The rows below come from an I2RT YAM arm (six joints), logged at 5 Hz.
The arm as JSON. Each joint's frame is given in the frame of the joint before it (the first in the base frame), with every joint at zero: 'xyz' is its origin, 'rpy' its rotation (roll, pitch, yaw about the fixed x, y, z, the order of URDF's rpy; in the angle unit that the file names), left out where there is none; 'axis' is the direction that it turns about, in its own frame. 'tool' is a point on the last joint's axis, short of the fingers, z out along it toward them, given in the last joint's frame.
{
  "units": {
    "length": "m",
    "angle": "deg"
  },
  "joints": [
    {
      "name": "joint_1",
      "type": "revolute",
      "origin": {
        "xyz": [
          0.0,
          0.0,
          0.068
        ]
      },
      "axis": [
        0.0,
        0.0,
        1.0
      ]
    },
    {
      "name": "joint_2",
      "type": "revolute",
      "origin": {
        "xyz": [
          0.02,
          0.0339,
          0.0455
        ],
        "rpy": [
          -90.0,
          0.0,
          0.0
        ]
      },
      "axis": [
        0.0,
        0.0,
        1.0
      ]
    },
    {
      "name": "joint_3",
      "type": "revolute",
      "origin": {
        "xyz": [
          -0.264,
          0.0,
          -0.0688
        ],
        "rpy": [
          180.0,
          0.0,
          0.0
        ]
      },
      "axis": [
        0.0,
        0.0,
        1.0
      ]
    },
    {
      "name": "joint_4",
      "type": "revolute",
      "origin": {
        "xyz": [
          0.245,
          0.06,
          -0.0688
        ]
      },
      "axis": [
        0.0,
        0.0,
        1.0
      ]
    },
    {
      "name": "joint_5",
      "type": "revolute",
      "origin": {
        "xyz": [
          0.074,
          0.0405,
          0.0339
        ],
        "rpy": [
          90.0,
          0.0,
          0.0
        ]
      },
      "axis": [
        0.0,
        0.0,
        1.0
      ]
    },
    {
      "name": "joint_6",
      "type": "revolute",
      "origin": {
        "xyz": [
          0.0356,
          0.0,
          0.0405
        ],
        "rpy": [
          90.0,
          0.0,
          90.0
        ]
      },
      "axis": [
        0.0,
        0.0,
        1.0
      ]
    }
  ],
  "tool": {
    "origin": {
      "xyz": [
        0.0,
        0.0,
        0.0
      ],
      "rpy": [
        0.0,
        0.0,
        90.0
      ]
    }
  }
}
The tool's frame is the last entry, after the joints.
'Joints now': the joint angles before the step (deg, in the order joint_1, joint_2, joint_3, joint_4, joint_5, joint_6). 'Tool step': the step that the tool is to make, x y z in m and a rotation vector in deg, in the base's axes. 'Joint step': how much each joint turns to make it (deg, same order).
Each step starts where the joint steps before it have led.
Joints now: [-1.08, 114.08, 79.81, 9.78, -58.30, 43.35]
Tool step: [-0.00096, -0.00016, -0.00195, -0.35, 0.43, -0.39]
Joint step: [0.00, -0.09, -0.33, -0.44, 0.50, -0.31]
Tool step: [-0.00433, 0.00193, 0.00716, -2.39, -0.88, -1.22]
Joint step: [0.35, -1.61, 0.00, -2.90, 2.45, -2.64]
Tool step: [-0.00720, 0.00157, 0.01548, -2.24, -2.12, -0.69]
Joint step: [0.28, -2.69, 0.05, -2.77, 1.86, -2.67]
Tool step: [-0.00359, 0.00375, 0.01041, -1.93, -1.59, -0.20]
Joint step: [0.57, -1.44, 0.65, -2.31, 1.55, -2.27]
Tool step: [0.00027, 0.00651, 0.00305, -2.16, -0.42, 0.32]
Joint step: [0.94, 0.00, 1.36, -2.99, 1.55, -2.60]
